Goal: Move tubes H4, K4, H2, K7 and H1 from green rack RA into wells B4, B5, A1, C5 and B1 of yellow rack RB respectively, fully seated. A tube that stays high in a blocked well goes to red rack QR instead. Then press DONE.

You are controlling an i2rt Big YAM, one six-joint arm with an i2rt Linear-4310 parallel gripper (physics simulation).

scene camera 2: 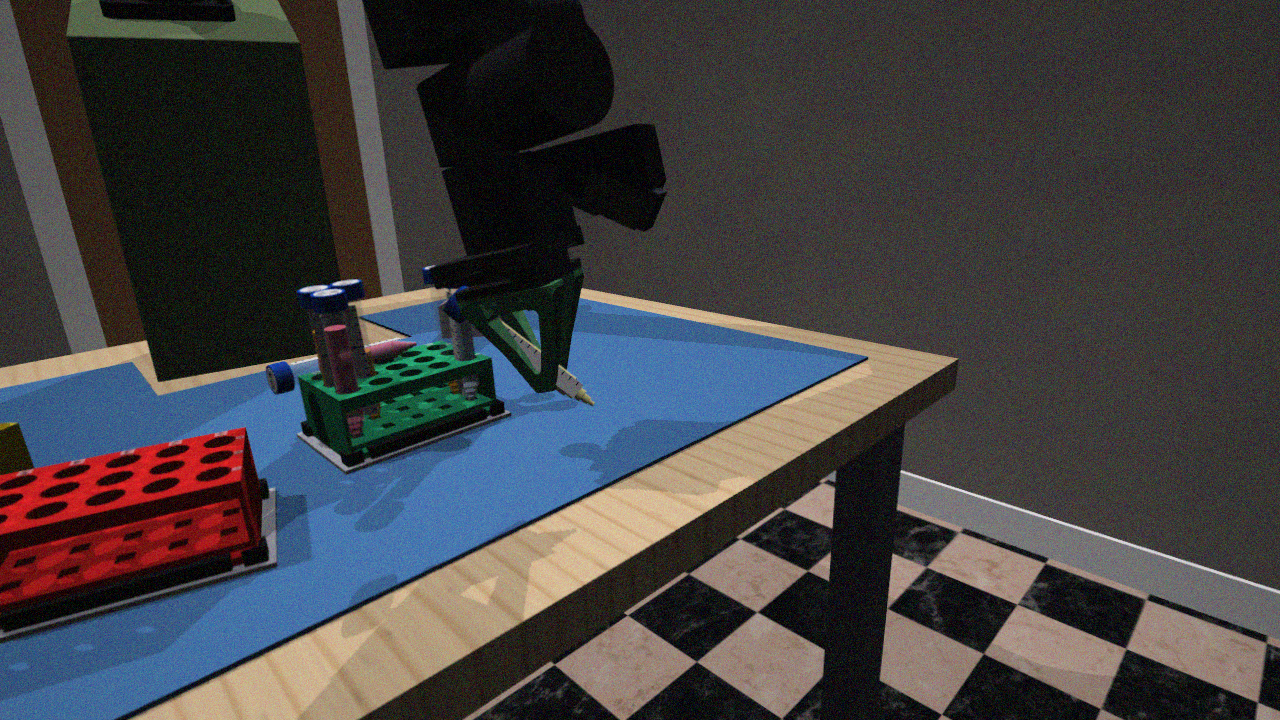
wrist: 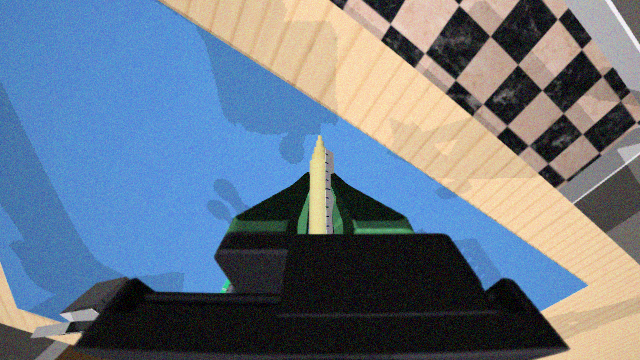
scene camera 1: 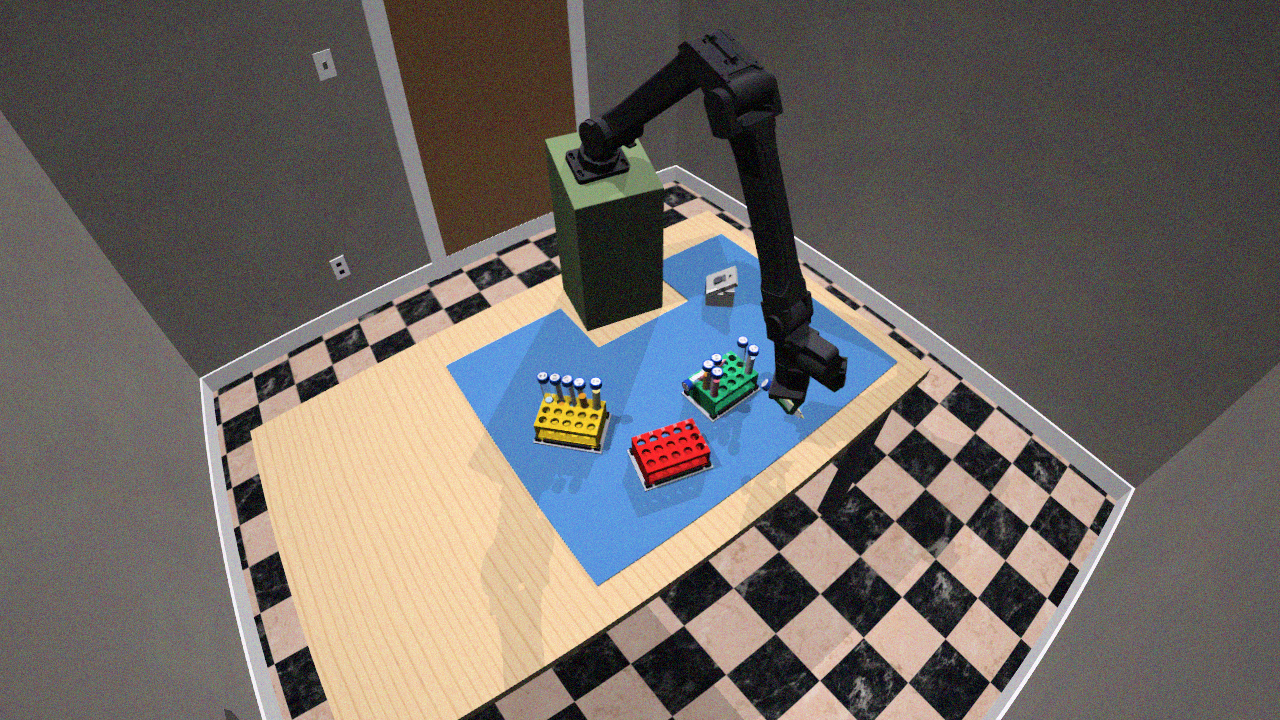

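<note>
My gripper is shut on a blue-capped tube with pale yellow contents. The tube slants, its tip down and out past the fingers, above the mat beside the green rack. Several capped tubes stand in the green rack. Another blue-capped tube with a pink tip lies nearly level by the rack's top. The yellow rack holds several tubes at its back. The red rack shows empty wells. Well labels are too small to read.
A small grey and white box stands near the back of the blue mat. The green pedestal bears the arm's base. The table's wooden edge lies beyond the held tube.
</note>
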